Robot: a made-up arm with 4 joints.
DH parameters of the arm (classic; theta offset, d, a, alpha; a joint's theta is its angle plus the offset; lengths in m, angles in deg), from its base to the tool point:
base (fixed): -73.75 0 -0.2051 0
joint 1: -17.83 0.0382 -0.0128 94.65
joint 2: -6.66 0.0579 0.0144 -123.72
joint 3: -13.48 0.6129 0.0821 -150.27
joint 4: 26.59 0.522 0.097 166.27
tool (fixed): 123.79 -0.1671 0 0
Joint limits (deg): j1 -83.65..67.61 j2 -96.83..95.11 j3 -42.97..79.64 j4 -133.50..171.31
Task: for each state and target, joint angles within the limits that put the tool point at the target. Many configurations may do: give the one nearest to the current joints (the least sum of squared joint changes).
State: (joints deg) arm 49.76 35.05 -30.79 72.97
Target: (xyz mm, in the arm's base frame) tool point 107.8 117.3 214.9
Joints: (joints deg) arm 59.48 69.09 -41.77 73.45
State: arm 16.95 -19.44 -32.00 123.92
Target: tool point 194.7 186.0 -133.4
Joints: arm 29.30 -7.23 -19.29 133.32
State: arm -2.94 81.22 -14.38 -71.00
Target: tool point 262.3 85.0 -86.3
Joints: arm 2.69 55.72 44.88 -71.02
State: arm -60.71 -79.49 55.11 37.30
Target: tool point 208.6 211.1 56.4
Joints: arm -44.00 -76.62 49.42 5.95
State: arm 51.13 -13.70 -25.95 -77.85
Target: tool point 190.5 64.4 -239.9
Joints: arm 40.22 -31.21 -27.25 -63.13
